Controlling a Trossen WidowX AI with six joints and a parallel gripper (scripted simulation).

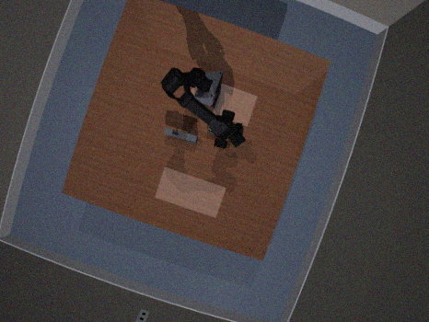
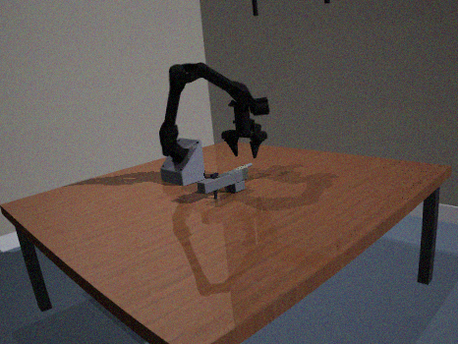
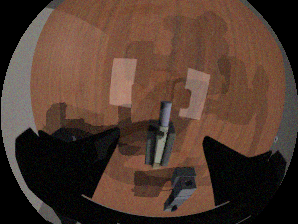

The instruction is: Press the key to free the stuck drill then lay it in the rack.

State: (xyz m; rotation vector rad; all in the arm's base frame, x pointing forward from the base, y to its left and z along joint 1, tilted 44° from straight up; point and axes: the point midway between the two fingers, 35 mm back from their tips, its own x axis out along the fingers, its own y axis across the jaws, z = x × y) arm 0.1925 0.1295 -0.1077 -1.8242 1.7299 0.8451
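Now: the drill 40 mm to the right of my gripper tip and 30 mm below it. From my gripper tip the other things lie so: dark key 100 mm ahead, 240 mm to the right, 20 mm below; then grey rack 10 mm ahead, 50 mm to the right, 60 mm below.
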